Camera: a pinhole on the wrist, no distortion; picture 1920 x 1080 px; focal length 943.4 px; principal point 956.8 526.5 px. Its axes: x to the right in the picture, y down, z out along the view. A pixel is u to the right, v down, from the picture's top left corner.
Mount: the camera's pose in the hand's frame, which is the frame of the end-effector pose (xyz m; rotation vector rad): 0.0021 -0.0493 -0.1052 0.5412 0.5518 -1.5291
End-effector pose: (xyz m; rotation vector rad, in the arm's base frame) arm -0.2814 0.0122 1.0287 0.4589 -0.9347 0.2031
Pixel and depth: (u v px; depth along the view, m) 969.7 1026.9 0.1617
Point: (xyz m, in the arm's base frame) -0.1855 -0.1365 1.0621
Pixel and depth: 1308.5 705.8 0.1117
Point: -0.1794 -0.1026 0.9782
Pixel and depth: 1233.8 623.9 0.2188
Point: -0.1972 -0.2102 0.9878
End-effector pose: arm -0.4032 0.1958 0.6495 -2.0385 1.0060 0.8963
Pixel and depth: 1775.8 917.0 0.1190
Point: -0.1851 0.2092 0.7090
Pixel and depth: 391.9 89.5 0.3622
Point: -0.4707 0.5597 0.6426
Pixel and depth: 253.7 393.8 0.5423
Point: -0.5190 0.7180 0.4225
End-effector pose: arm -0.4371 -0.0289 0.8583 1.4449 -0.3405 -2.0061
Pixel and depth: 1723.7 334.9 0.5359
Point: -0.6875 0.5965 0.5644
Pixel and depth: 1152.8 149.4 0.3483
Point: -0.6291 0.2895 0.8298
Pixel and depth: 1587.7 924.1 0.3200
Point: -0.6078 0.2123 0.5305
